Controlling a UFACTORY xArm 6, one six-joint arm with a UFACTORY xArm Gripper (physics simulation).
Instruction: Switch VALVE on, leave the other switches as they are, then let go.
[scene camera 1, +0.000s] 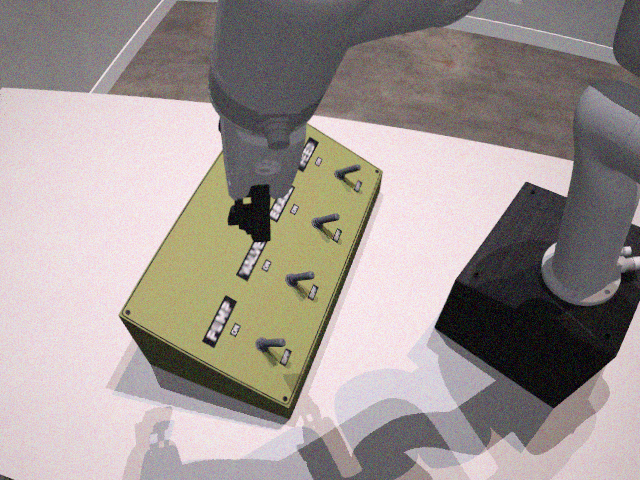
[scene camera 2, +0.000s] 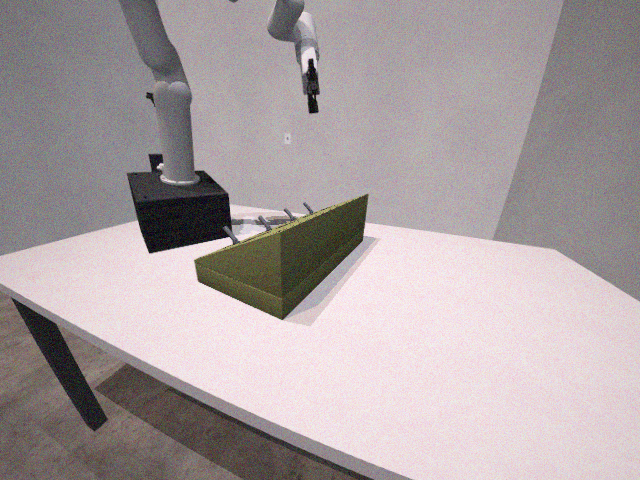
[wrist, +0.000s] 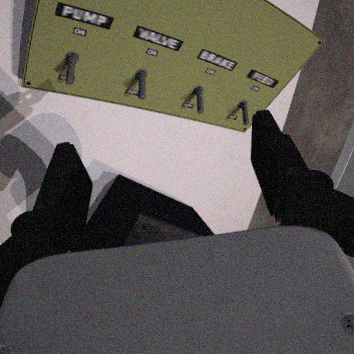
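Seen in the pictures: gripper, fingertip midpoint: (scene camera 2: 314, 104) (wrist: 164, 148); arm's base, link origin: (scene camera 1: 580, 272) (scene camera 2: 180, 179).
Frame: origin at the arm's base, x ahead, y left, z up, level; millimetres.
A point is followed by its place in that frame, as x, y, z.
The olive sloped panel (scene camera 1: 180, 248) @[602, -36, -29] (scene camera 2: 323, 248) @[568, -233, -104] (wrist: 107, 55) @[472, 22, -96] carries a row of levers. The VALVE lever (scene camera 1: 300, 279) @[422, -25, -83] (scene camera 2: 264, 223) @[386, -151, -85] (wrist: 140, 84) @[423, -28, -80] stands below its VALVE label (scene camera 1: 251, 259) @[499, -51, -73] (wrist: 158, 38) @[498, -56, -73] and leans to its OFF side. The PUMP lever (scene camera 1: 270, 344) @[458, 88, -80] (wrist: 71, 67) @[460, 82, -80], BRAKE lever (scene camera 1: 325, 221) @[387, -140, -84] (wrist: 198, 99) @[387, -142, -82] and FEED lever (scene camera 1: 347, 172) @[350, -254, -85] (wrist: 243, 112) @[351, -255, -84] lean the same way. My gripper (scene camera 1: 253, 222) (scene camera 2: 312, 105) @[470, 69, 253] (wrist: 164, 148) @[470, 69, 253] is open and empty, high above the panel and apart from every lever. The arm hides part of the panel's far end in scene camera 1.
The panel stands on a white table (scene camera 1: 62, 206) @[946, -243, -196] (scene camera 2: 439, 335) @[812, -362, -196]. The black base block (scene camera 1: 496, 320) @[125, 46, -67] (scene camera 2: 180, 222) @[94, -136, -114] (wrist: 160, 220) @[160, -49, -38] bears the arm, beside the panel's low, lever-side edge. The arm's shadows fall on the table near the PUMP end.
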